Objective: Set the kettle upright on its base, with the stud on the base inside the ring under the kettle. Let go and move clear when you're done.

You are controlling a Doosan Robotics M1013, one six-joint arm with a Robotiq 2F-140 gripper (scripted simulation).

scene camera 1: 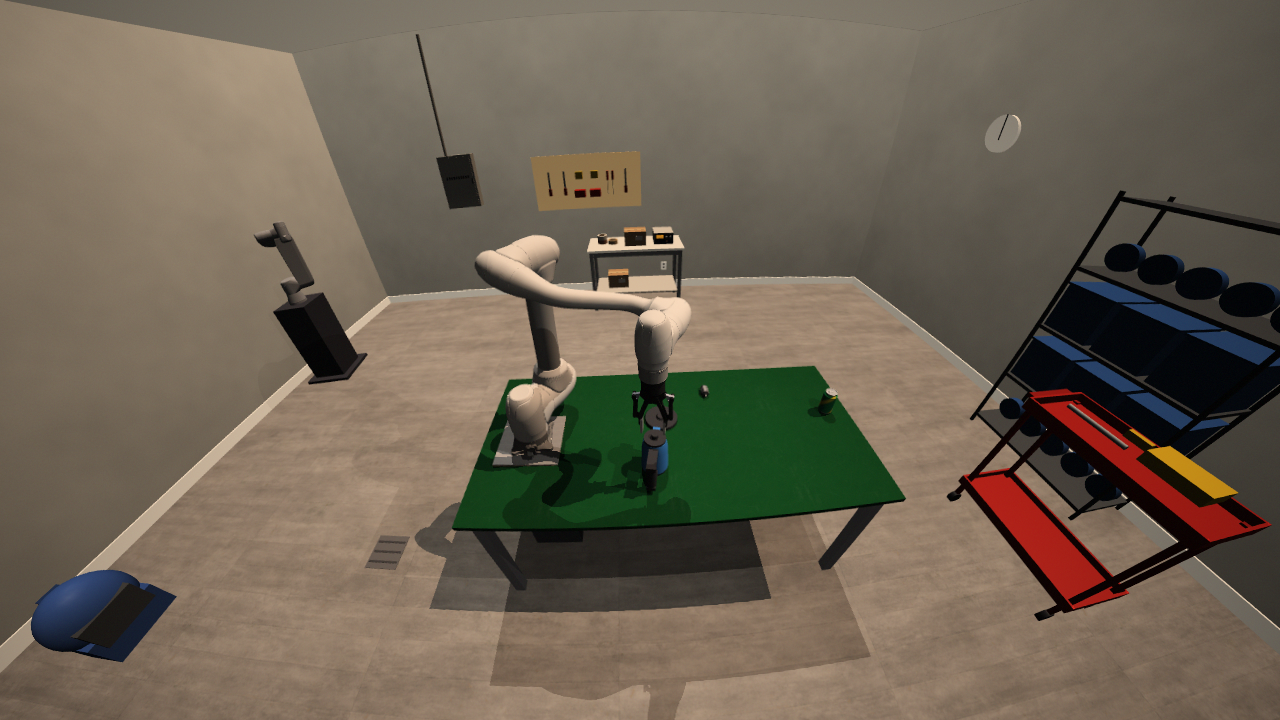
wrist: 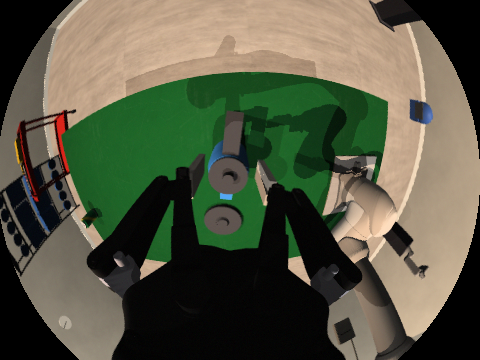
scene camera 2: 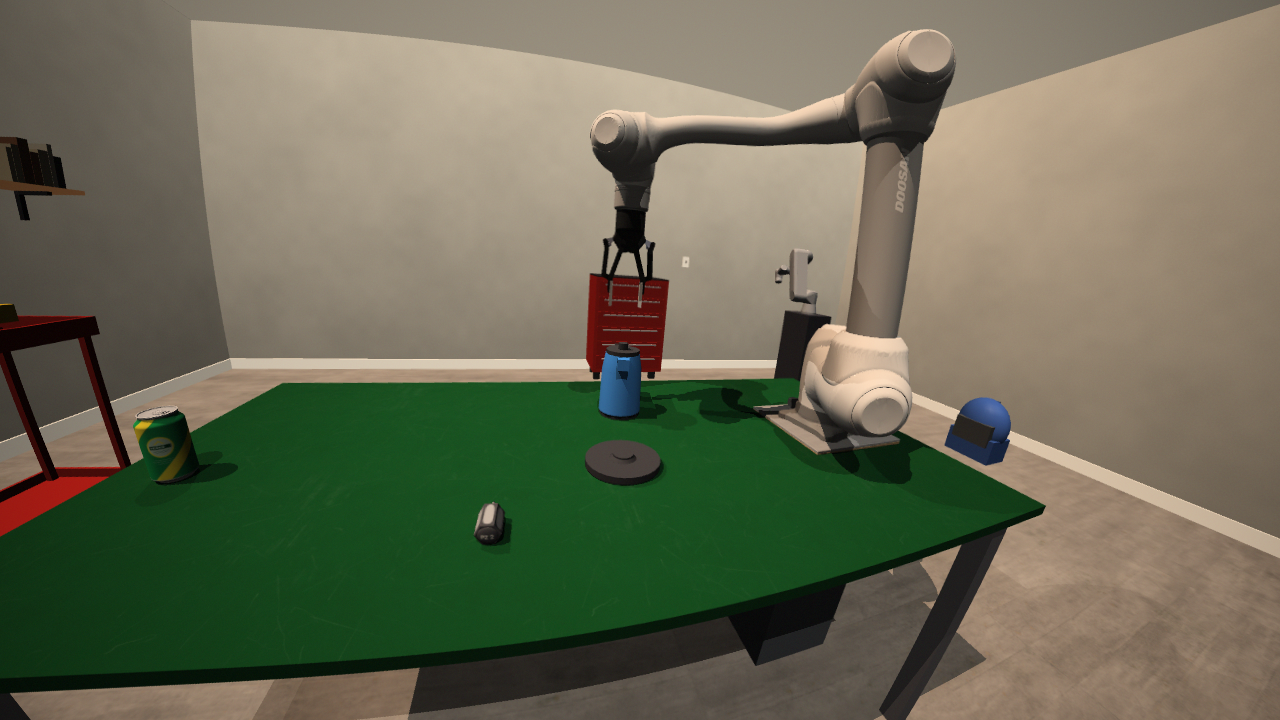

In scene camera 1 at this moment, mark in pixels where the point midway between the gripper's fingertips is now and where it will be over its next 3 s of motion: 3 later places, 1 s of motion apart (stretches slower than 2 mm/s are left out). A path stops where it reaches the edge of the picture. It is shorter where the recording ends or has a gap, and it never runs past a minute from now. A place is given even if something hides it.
The gripper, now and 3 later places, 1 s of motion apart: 653, 431; 652, 444; 652, 452; 652, 459
